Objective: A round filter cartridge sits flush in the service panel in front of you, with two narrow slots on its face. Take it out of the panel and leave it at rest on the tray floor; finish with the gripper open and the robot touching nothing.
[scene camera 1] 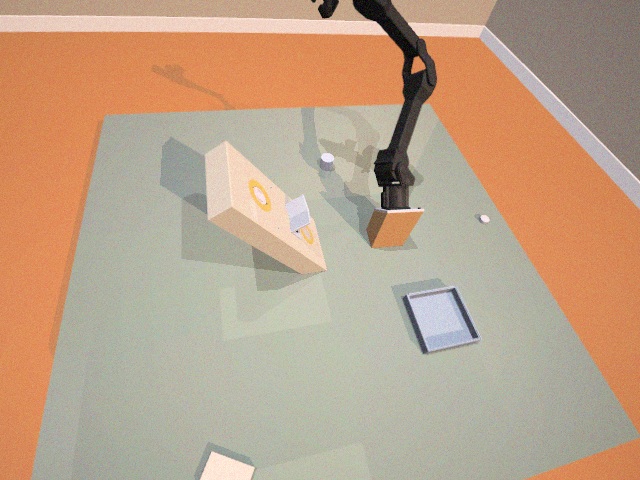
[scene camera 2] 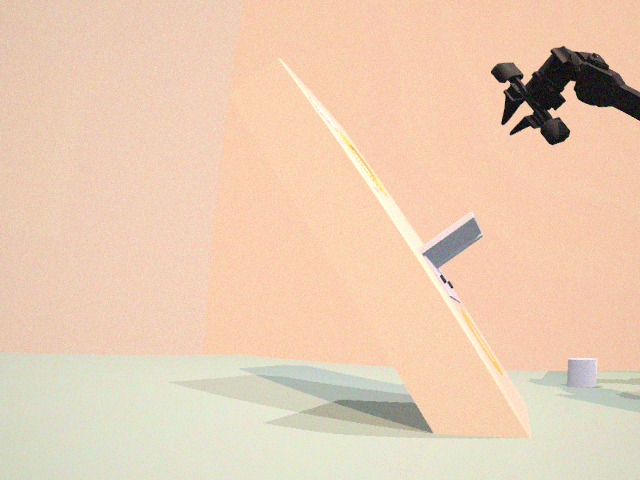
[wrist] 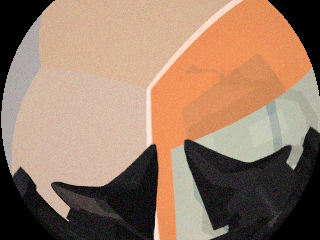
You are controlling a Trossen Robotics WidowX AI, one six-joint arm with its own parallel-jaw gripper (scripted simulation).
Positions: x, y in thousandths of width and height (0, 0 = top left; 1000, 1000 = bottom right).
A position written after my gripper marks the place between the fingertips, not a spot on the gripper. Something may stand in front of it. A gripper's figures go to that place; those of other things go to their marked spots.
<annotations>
My gripper (scene camera 2: 791, 270) is 105 cm from the lens. A cream service panel (scene camera 2: 699, 764) is 39 cm from the lens. A grey bracket (scene camera 2: 713, 497) is 45 cm from the lens. The marked spots on the cream service panel and the grey bracket are 12 cm apart.
</annotations>
